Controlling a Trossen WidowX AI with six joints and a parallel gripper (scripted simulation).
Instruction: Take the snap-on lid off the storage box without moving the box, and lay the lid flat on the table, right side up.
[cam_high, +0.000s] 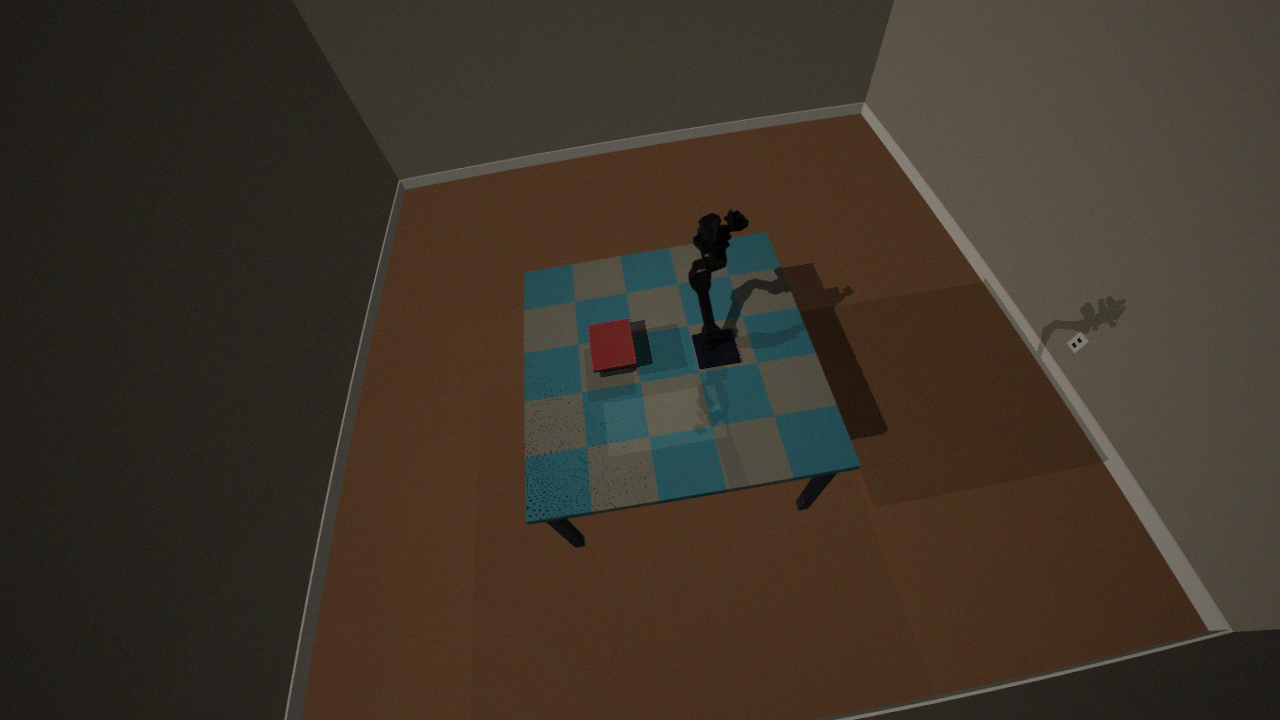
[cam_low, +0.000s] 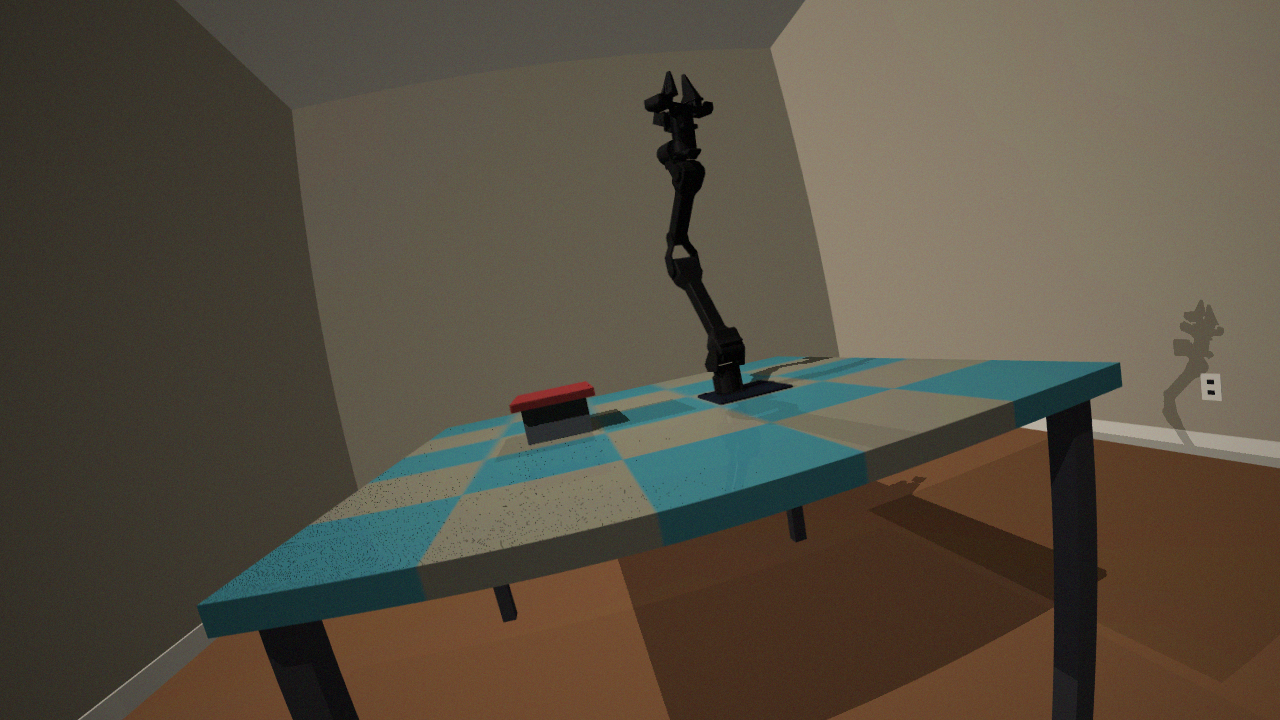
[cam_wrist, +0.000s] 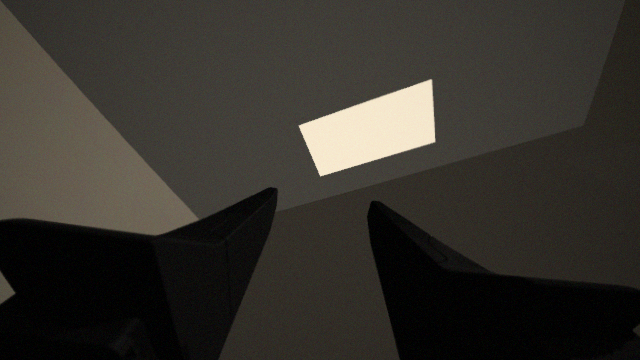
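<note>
The red lid lies 45 cm ahead of my gripper tip, 1 cm to the right of it and 72 cm below it. From my gripper tip the other things lie so: storage box 45 cm ahead, 1 cm to the right, 76 cm below.
</note>
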